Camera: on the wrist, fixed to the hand. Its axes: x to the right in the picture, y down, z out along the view.
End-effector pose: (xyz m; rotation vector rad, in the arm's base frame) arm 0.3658 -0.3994 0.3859 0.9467 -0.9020 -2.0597
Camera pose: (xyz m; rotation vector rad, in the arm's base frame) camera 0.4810 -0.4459 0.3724 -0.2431 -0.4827 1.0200
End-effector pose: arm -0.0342 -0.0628 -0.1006 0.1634 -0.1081 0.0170
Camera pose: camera -0.0389 0.0023 -0.2072 0.1681 -0.6735 -2.9637
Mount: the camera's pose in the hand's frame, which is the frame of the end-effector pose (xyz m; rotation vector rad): -0.0157 0.0471 -0.1147 -0.0104 -0.9010 -2.8908
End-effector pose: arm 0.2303 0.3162 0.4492 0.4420 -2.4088 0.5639
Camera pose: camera 0.2780 0.4156 0.5081 -2.8660 -0.0461 1.0216
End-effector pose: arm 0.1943 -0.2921 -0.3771 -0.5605 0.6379 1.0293
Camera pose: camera 0.1211 -0.3614 -0.4510 -0.3674 -1.0862 -1.4999
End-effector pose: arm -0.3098 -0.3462 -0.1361 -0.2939 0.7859 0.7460
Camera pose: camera -0.4114 -0.3778 -0.2017 -0.6322 -0.8829 -1.8032
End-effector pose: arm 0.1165 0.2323 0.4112 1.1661 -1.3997 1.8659
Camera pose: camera 0.0490 0.3264 0.3641 1.7309 0.7215 -0.8201
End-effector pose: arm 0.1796 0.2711 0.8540 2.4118 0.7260 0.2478
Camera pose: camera 0.1490 0.2877 0.9740 -0.5127 2.2259 -1.5463
